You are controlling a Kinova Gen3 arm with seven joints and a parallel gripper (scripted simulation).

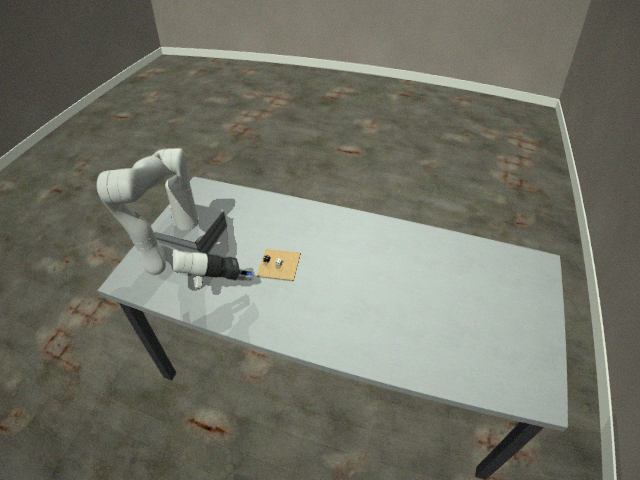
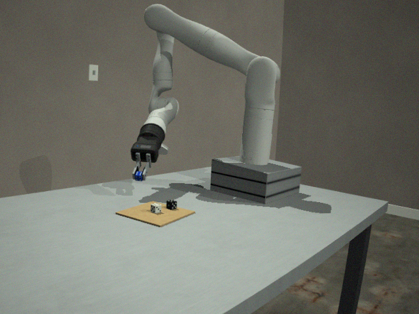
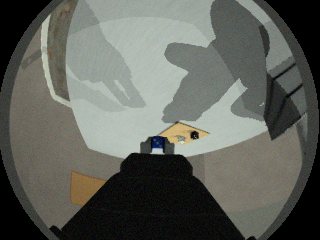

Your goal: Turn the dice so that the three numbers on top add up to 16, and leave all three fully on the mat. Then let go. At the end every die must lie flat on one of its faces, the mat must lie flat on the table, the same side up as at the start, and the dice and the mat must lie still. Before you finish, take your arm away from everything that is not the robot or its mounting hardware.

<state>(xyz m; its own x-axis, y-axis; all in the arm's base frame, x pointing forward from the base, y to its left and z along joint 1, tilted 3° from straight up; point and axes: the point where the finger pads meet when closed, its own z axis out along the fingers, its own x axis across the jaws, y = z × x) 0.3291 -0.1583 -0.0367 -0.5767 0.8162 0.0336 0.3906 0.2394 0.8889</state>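
Right now my hand is 1 cm short of the black die, 14 cm to the right of it and 6 cm above it. Round my hand: tan mat 6 cm ahead, 14 cm to the left, 7 cm below; white die 6 cm ahead, 14 cm to the left, 6 cm below; blue die 1 cm ahead, 1 cm below.
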